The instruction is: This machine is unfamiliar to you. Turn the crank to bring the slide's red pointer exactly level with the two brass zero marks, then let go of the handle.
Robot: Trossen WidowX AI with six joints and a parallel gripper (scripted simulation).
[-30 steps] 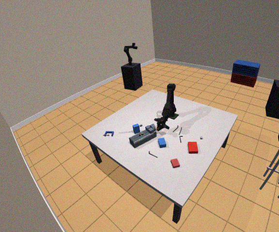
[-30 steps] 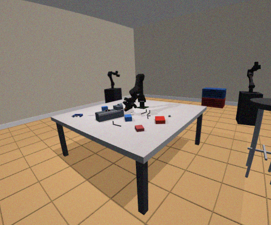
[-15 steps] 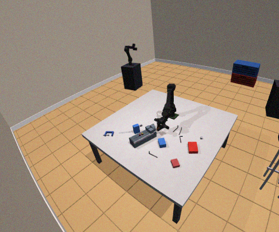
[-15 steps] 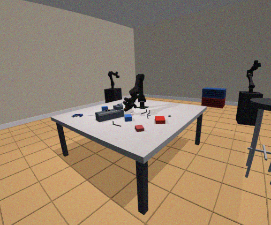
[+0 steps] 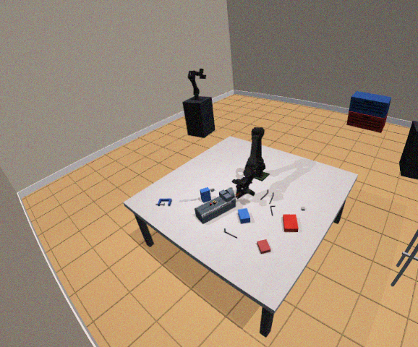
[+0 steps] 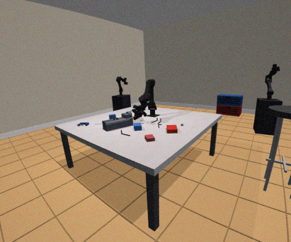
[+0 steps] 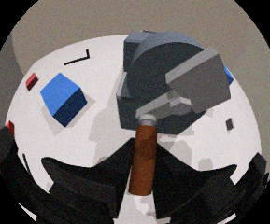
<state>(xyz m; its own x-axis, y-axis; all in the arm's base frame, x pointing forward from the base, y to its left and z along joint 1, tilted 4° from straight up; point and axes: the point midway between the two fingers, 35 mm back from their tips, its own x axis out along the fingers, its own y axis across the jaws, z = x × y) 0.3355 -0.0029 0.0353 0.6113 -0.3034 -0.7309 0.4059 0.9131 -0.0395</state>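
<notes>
Right now my gripper tip is 2 cm below the brown crank handle, 2 cm past it and 1 cm to the right of it. The rest, counted from my gripper tip: red pointer: 17 cm ahead, 10 cm to the right, 4 cm above.
</notes>
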